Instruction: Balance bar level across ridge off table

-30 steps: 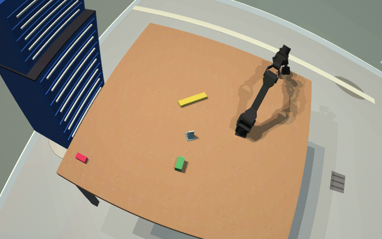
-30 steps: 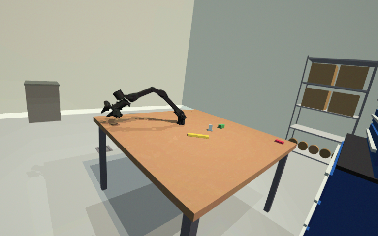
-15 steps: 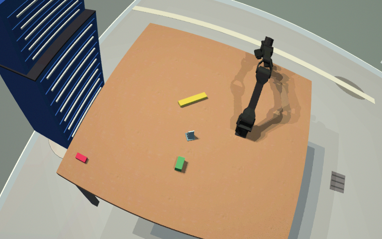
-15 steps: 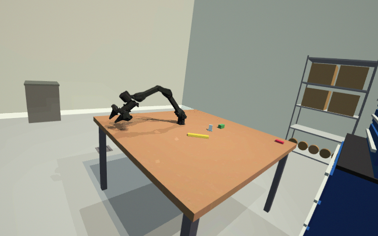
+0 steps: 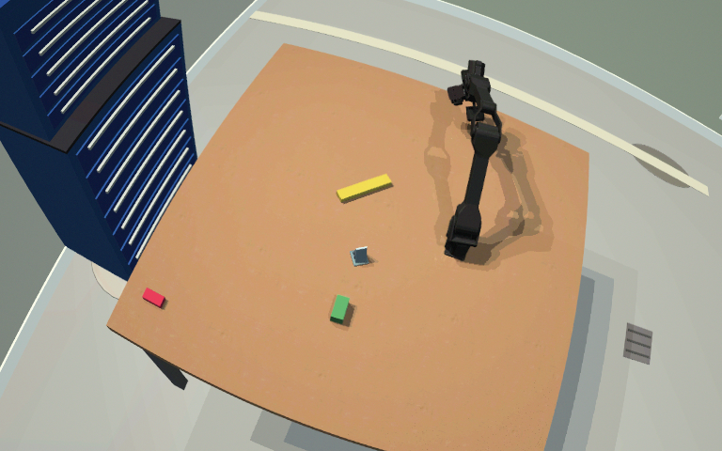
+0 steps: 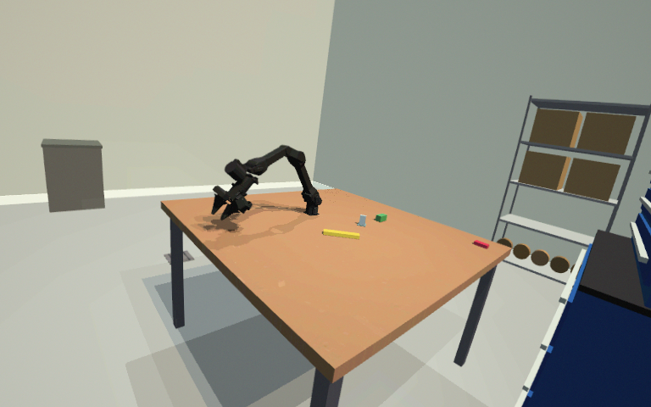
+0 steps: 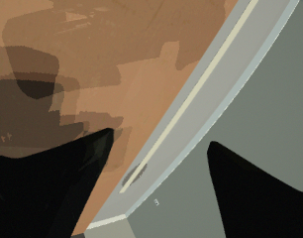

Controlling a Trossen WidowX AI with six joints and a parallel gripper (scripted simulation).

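Now: gripper tip 49 cm to the right of the yellow bar, 23 cm short of it and 7 cm above it. Round my gripper tip: red block: 107 cm to the left, 66 cm ahead, 7 cm below; green block: 88 cm to the left, 16 cm ahead, 6 cm below.
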